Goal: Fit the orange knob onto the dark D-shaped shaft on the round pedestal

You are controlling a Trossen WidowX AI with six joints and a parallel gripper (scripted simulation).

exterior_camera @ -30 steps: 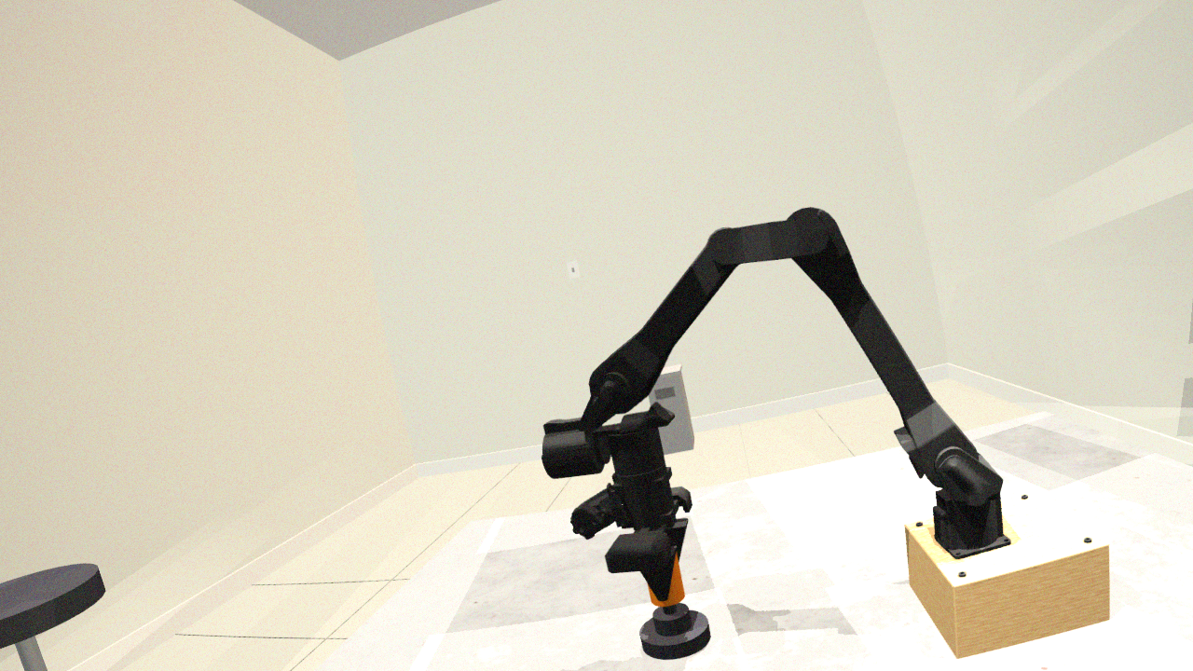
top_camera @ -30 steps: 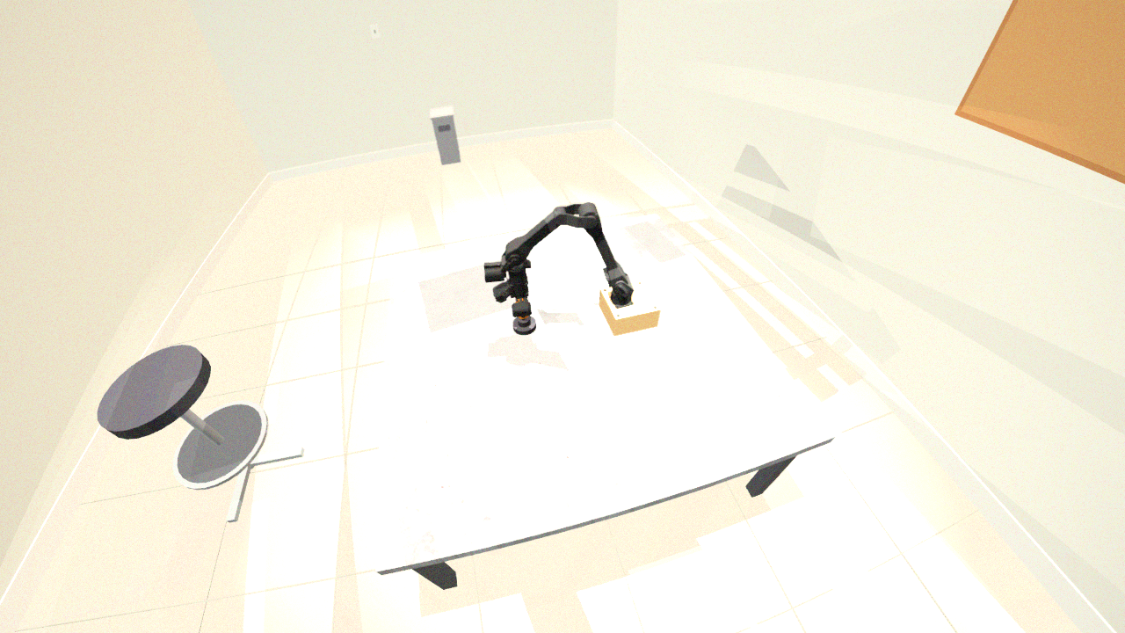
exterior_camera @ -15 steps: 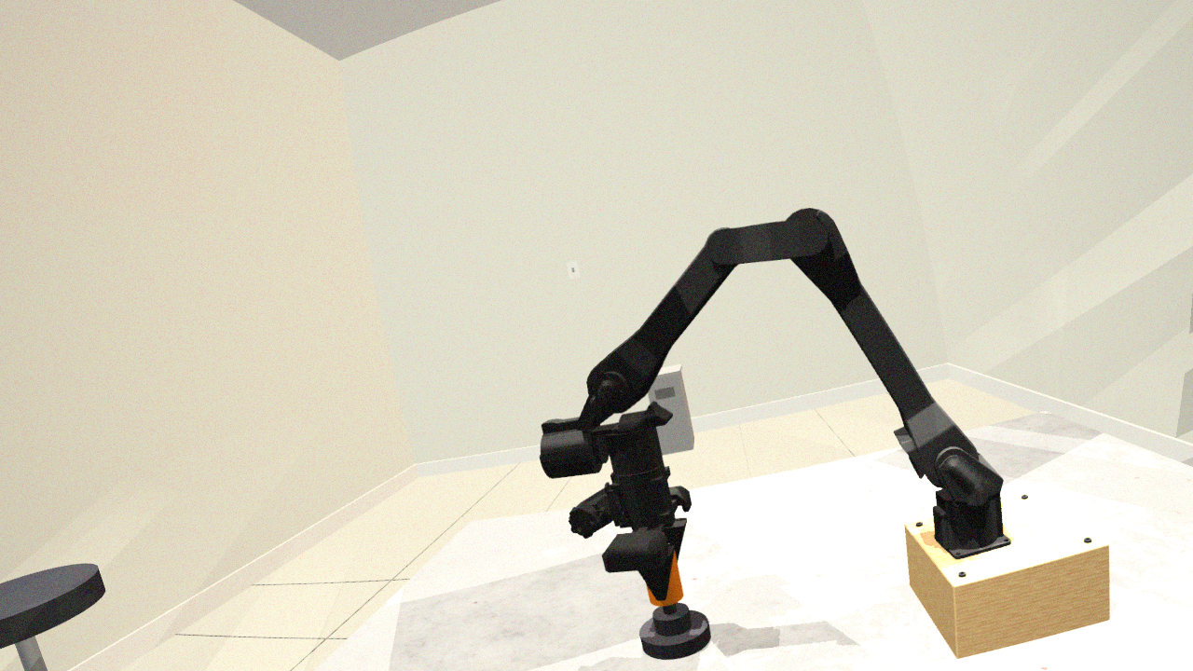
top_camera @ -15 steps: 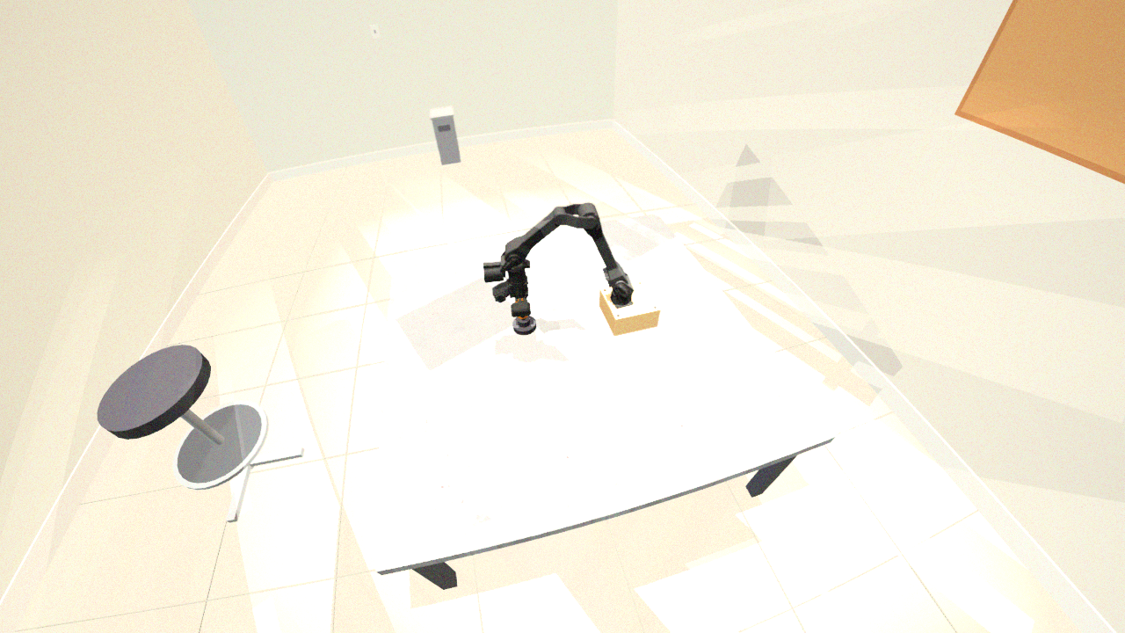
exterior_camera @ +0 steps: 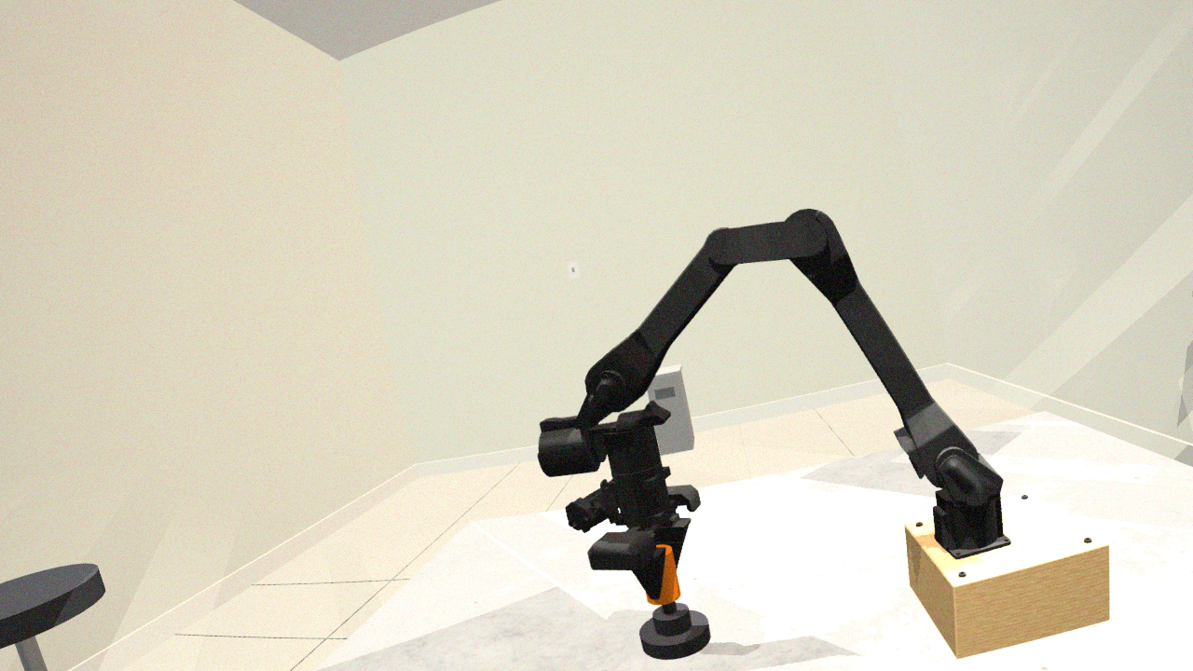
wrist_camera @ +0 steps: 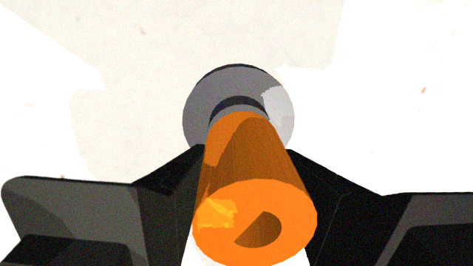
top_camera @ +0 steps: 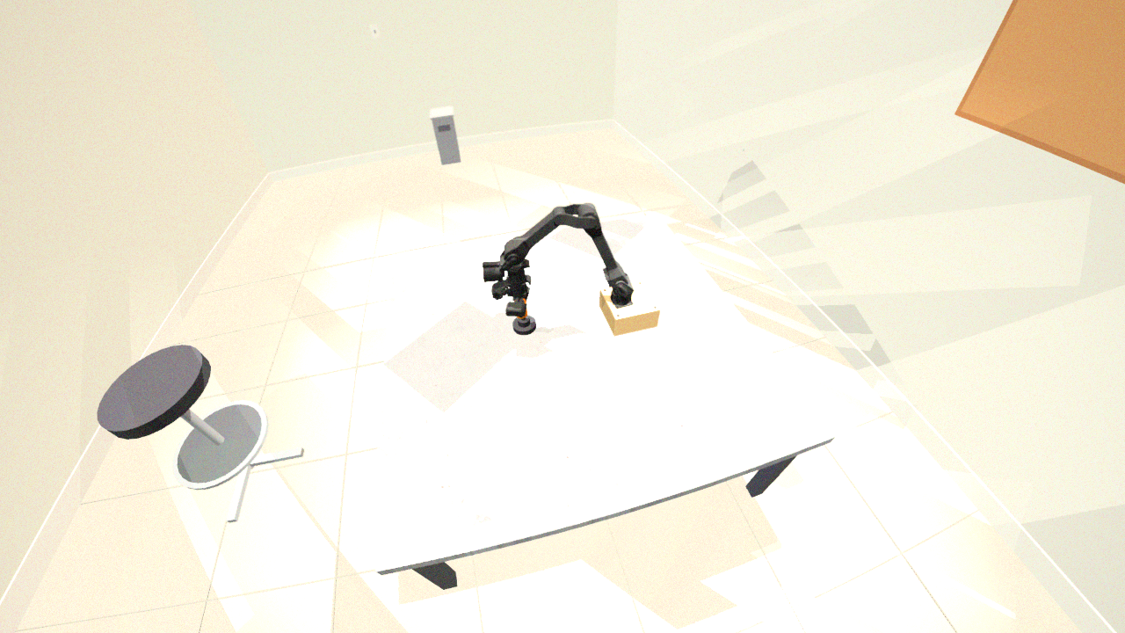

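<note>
The orange knob lies 20 mm above my gripper tip. Also, from my gripper tip: dark shaft 40 mm below.
</note>
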